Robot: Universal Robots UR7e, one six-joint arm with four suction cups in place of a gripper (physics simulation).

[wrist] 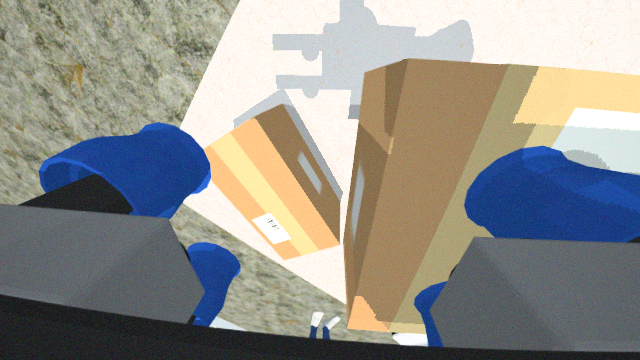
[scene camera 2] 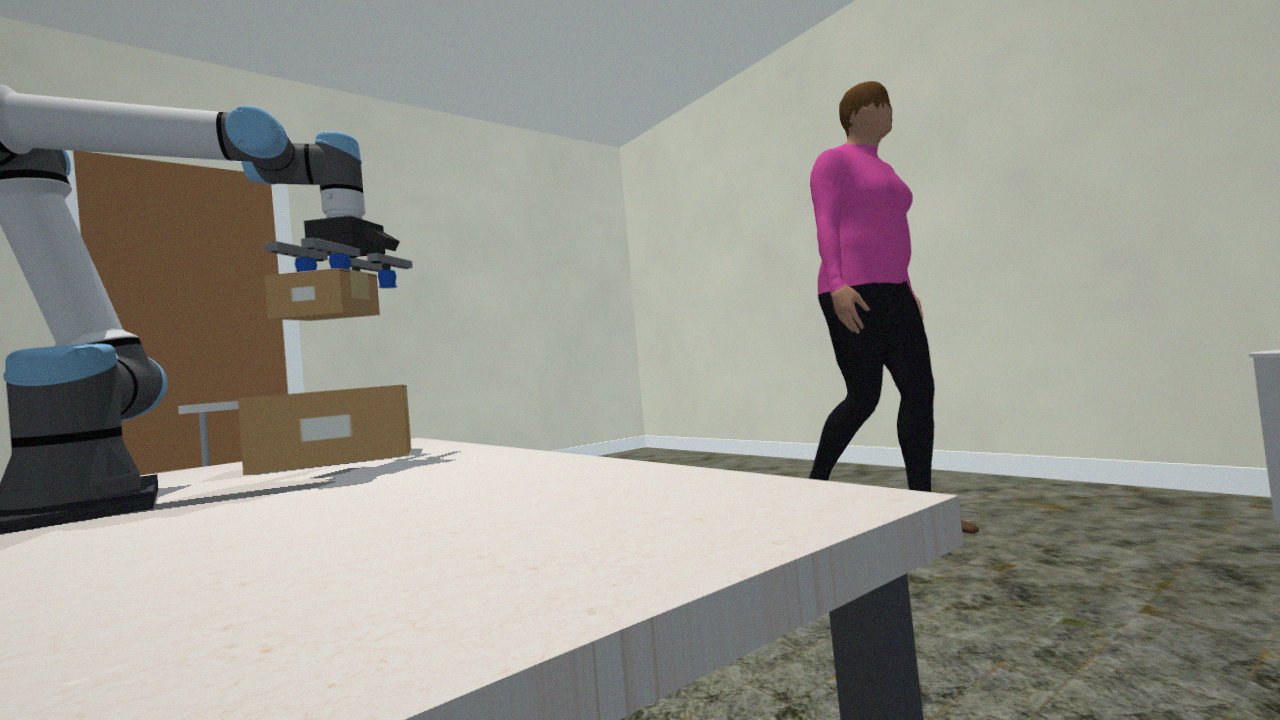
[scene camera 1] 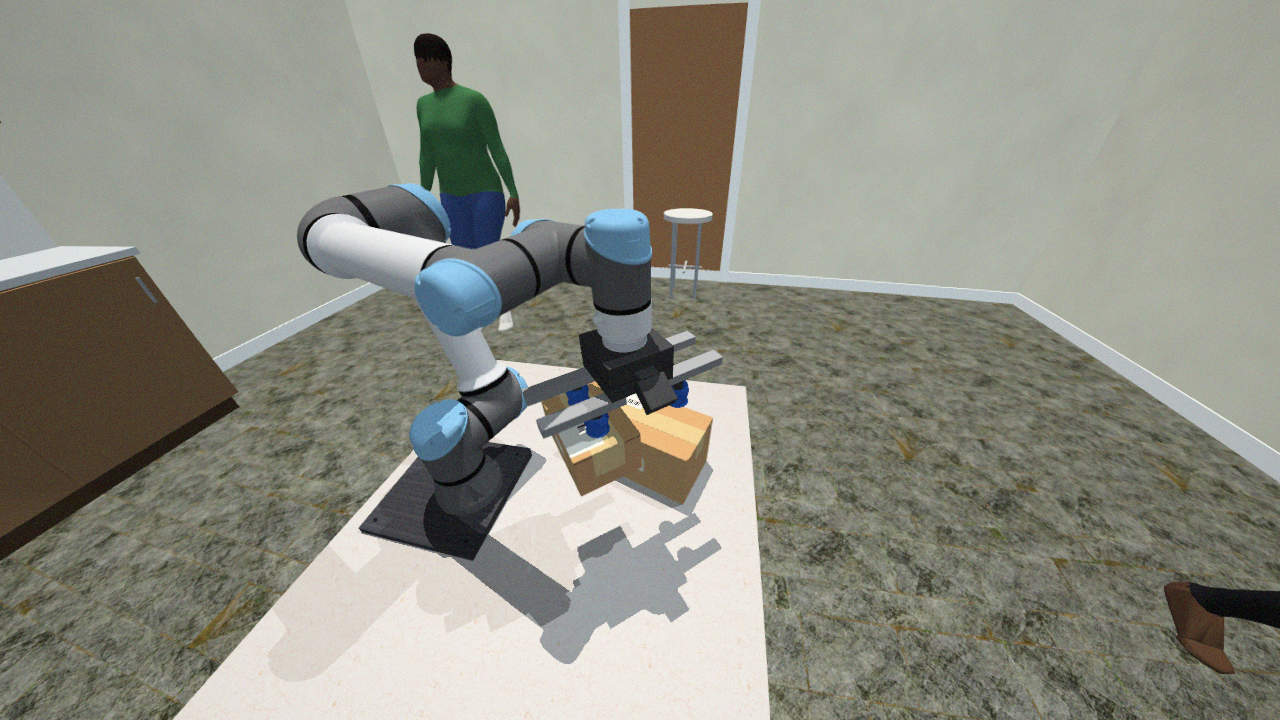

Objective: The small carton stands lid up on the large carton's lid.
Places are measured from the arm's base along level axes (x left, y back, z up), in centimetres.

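Pixels of known places: end effector, tool point: (wrist: 322,229) (scene camera 1: 628,403); arm's base, origin of the base link: (scene camera 2: 73,495) (scene camera 1: 470,486).
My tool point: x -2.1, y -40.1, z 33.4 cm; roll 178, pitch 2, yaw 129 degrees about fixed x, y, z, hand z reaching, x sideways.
Ahead of a thing's pixels: the offset from my tool point to its top centre. Level surfaces: height alone.
The small carton @[dy +5.6, dx -4.2, dz +1.4 cm] (scene camera 1: 601,474) (scene camera 2: 308,300) (wrist: 430,150) hangs level, lid up, under part of my suction gripper (scene camera 1: 597,424) (scene camera 2: 339,261) (wrist: 545,195). Two blue cups rest on its lid in scene camera 1, and another cup stands out past its side. The large carton @[dy +0.9, dx +19.1, dz -20.2 cm] (scene camera 1: 666,470) (scene camera 2: 268,438) (wrist: 265,185) stands lid up on the table. In scene camera 2 a wide gap shows between the small carton's bottom and the large carton's top. In the wrist view the large carton lies lower and to the left, turned at an angle to the small one. The small carton's far end is hidden.
The table @[dz -35.7 cm] (scene camera 1: 707,644) (scene camera 2: 537,555) carries the arm's dark base plate (scene camera 1: 402,519). A person in green (scene camera 1: 460,134) stands behind the arm. A white stool (scene camera 1: 687,215) is near the door. A person in pink (scene camera 2: 863,223) stands beyond the table. A brown cabinet (scene camera 1: 89,376) is at left.
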